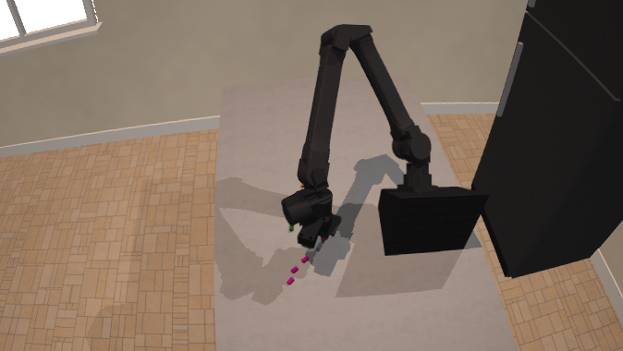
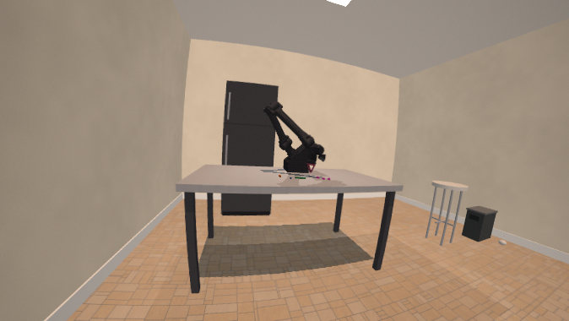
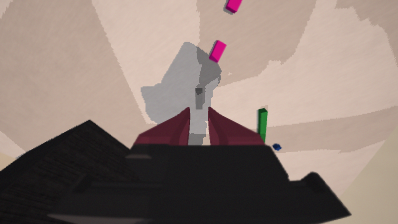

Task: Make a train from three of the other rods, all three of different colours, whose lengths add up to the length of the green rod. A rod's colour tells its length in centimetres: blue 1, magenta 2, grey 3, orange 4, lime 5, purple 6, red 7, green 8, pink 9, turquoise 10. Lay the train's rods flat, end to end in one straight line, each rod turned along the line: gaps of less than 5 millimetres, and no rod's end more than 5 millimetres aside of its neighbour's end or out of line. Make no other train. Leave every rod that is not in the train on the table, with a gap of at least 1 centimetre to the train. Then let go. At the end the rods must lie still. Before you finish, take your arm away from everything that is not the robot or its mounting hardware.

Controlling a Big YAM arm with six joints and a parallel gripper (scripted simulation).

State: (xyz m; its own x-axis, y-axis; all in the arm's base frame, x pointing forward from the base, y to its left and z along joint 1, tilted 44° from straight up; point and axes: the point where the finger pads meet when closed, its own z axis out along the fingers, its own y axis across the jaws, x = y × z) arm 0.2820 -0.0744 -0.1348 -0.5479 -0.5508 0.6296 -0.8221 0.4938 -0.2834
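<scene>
Right now the grey rod is 4 cm below my hand. Round my hand: blue rod 19 cm to the right, 7 cm ahead, 4 cm below; then green rod 11 cm to the right, 6 cm ahead, 4 cm below; then orange rod 25 cm to the right, 4 cm below, 1 cm behind.
</scene>
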